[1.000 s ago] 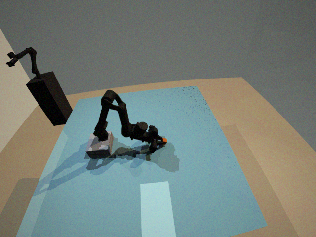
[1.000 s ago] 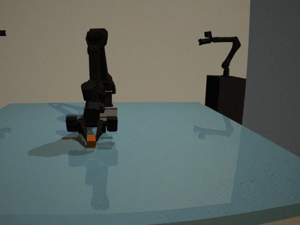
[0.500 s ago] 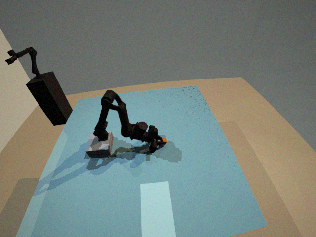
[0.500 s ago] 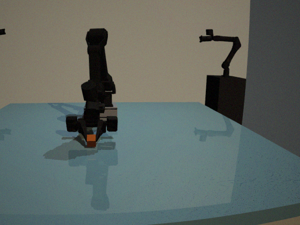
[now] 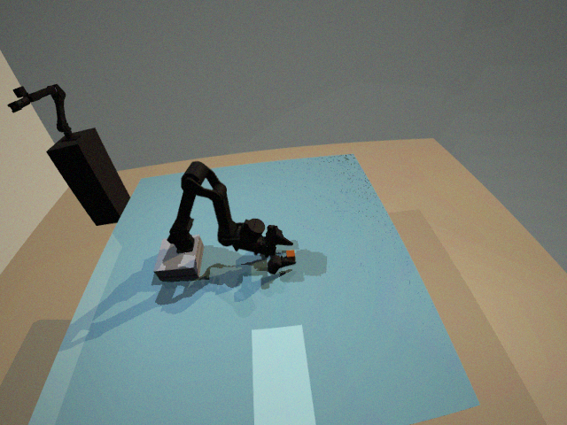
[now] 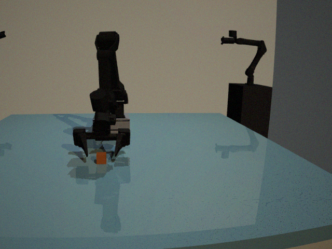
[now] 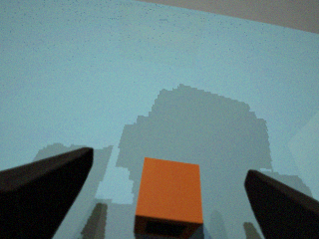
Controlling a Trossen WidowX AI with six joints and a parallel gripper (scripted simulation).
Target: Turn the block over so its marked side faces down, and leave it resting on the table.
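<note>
Right now the block is 20 mm behind my gripper tip and 10 mm below it.
</note>
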